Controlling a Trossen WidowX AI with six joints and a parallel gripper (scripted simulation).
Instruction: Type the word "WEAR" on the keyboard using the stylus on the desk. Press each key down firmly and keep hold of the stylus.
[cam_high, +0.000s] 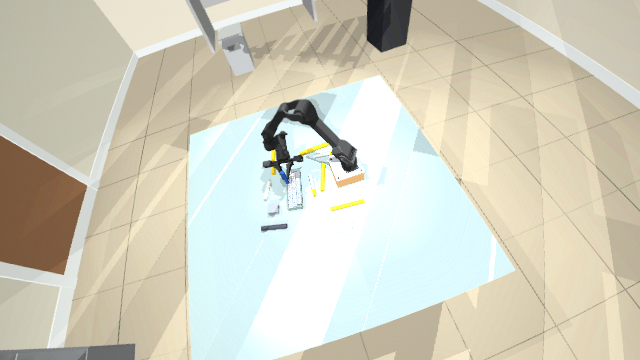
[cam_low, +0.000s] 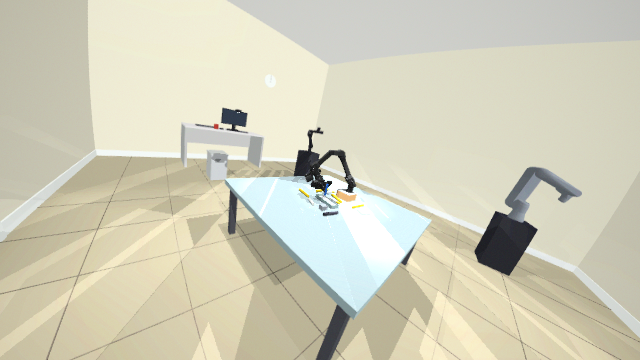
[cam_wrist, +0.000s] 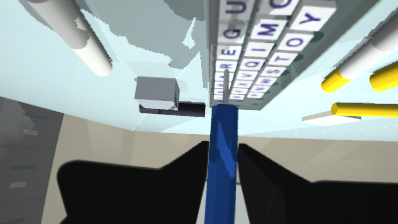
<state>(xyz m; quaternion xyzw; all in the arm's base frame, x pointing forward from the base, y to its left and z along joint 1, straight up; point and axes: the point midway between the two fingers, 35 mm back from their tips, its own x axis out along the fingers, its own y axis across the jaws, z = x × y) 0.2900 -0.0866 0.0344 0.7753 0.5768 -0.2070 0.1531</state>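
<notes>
Right now the grey block is 110 mm ahead of my gripper tip, 80 mm to the left of it and 70 mm below it. From my gripper tip the other things lie so: dark bar (130 mm ahead, 160 mm to the left, 70 mm below); white flat tile (150 mm behind, 280 mm to the left, 80 mm below); blue stylus (10 mm below).
</notes>
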